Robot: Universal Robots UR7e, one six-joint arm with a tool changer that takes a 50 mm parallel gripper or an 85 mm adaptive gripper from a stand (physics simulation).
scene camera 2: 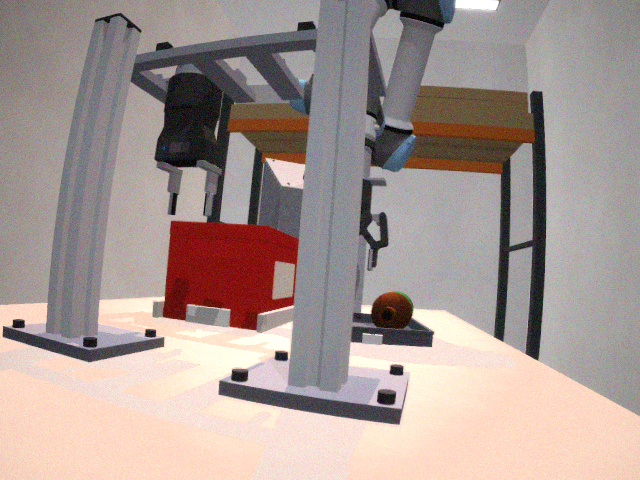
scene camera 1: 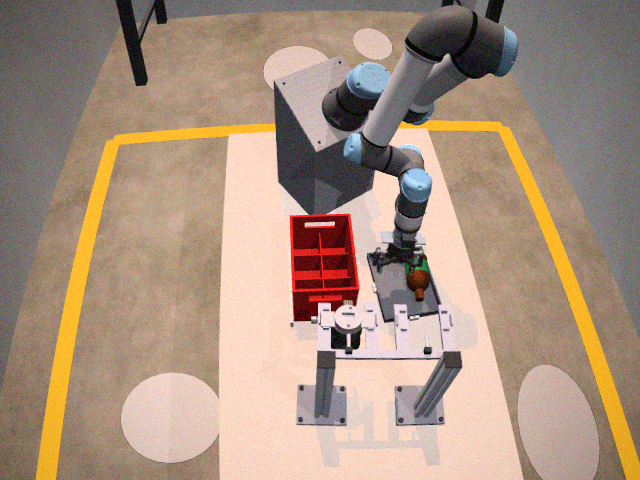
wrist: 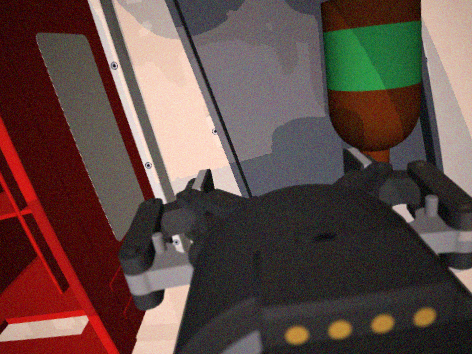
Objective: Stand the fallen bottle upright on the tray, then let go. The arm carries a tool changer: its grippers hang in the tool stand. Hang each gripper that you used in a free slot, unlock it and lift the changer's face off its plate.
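Frame: origin at the arm's base, x right, y ahead, z up, level; millimetres.
Where they show: arm's base, origin of the base link: [scene camera 1: 344, 110].
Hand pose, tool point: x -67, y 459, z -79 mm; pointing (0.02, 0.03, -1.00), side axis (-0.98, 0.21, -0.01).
Things, the pixels of their top centre, and the offset from my tool point.
- brown bottle with a green label, middle of its top: [wrist: 390, 104] [scene camera 2: 393, 292] [scene camera 1: 420, 272] dy -1, dx -88, dz -215 mm
- dark grey tray, middle of its top: [wrist: 320, 97] [scene camera 2: 369, 319] [scene camera 1: 404, 280] dy -13, dx -50, dz -268 mm
- red crate with compartments, middle of its top: [scene camera 2: 244, 232] [scene camera 1: 322, 250] dy -72, dx +210, dz -119 mm
A brown bottle with a green label [scene camera 1: 418, 280] [scene camera 2: 392, 311] [wrist: 375, 120] lies on its side along the right part of the dark grey tray [scene camera 1: 388, 298] [scene camera 2: 408, 338] [wrist: 265, 75], its neck towards the tool stand [scene camera 1: 387, 354] [scene camera 2: 330, 206]. My adaptive gripper [scene camera 1: 397, 266] [wrist: 280, 170] is open and empty, above the tray and clear of the bottle. In the wrist view its right finger hides part of the neck. In scene camera 2 a stand post hides part of the gripper. The smaller parallel gripper [scene camera 1: 347, 319] [scene camera 2: 190, 121] hangs in the stand's left slot; the right slot is free.
A red crate with compartments [scene camera 1: 305, 310] [scene camera 2: 217, 273] [wrist: 30, 65] stands left of the tray, close beside it. The stand's two posts rise in front of the tray and crate. The robot's pedestal [scene camera 1: 294, 144] stands behind the crate.
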